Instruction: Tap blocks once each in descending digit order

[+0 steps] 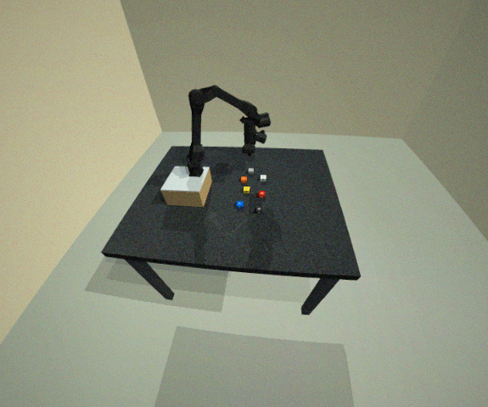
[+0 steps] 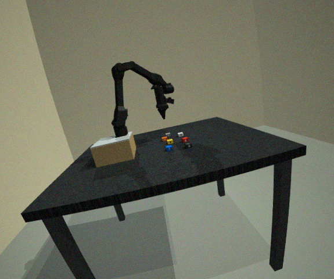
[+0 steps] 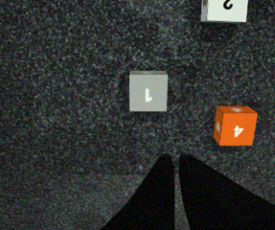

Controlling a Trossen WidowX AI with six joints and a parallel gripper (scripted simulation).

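Right now the black block is 30 cm to the right of my gripper tip, 11 cm below it and 8 cm ahead of it. The rest, counted from my gripper tip: orange block marked 4: 11 cm below, 8 cm to the right, 3 cm behind; white block: 11 cm below, 8 cm ahead, 5 cm to the right; yellow block marked 3: 16 cm to the right, 11 cm below.
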